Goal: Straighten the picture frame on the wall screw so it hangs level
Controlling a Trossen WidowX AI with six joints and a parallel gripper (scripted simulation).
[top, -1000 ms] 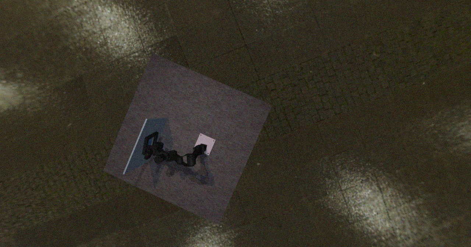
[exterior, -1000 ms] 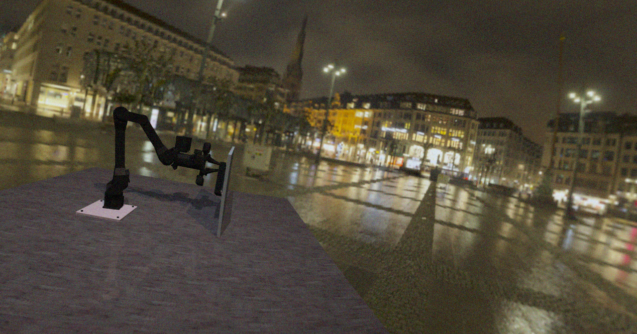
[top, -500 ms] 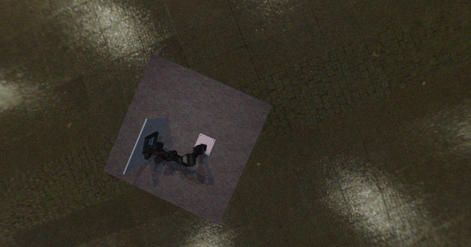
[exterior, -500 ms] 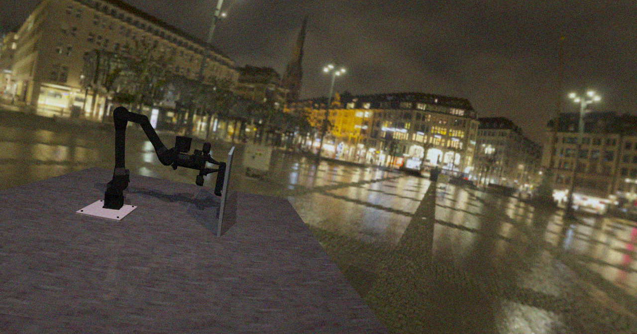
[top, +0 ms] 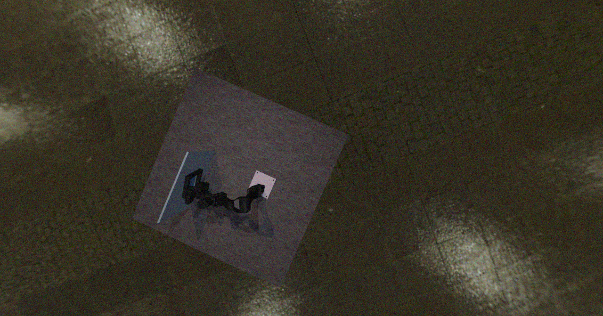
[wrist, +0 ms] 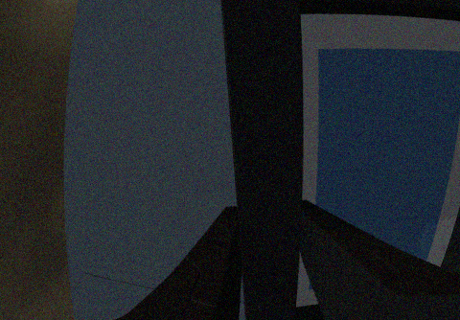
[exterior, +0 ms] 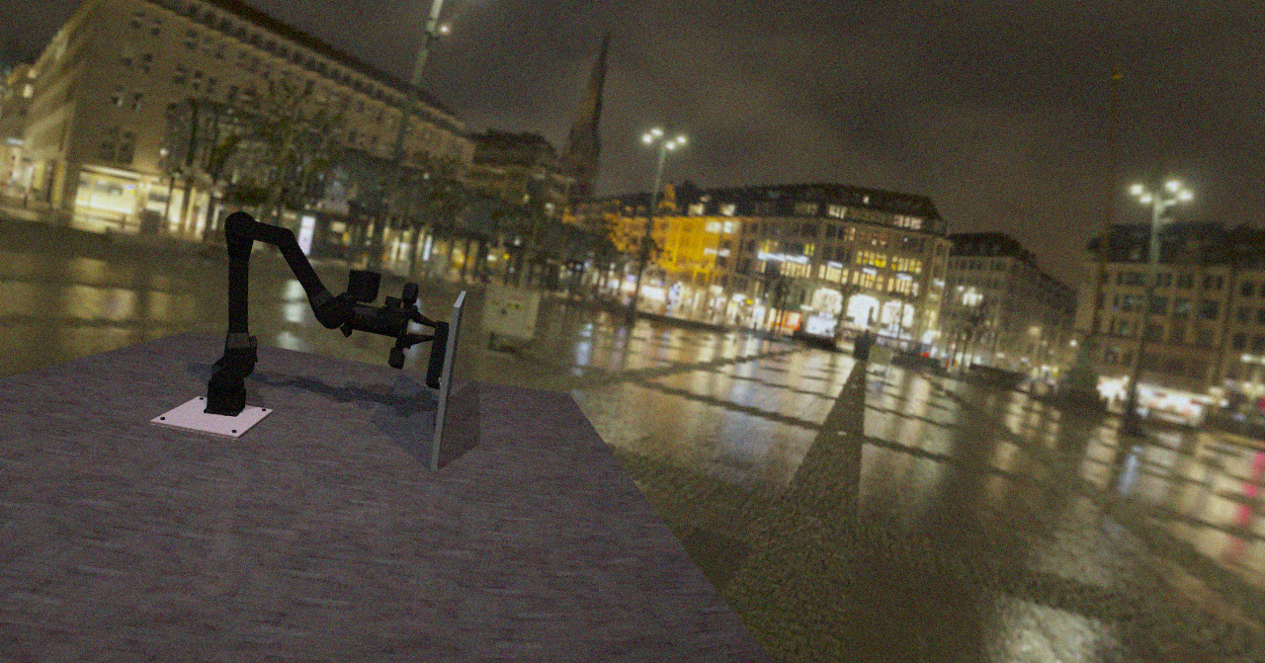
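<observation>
Now: gripper tip 10 mm short of the picture frame, 20 mm to the left of it and 50 mm above it. Also, from my gripper tip: wall panel (20 mm ahead, 10 mm to the right, 70 mm below).
</observation>
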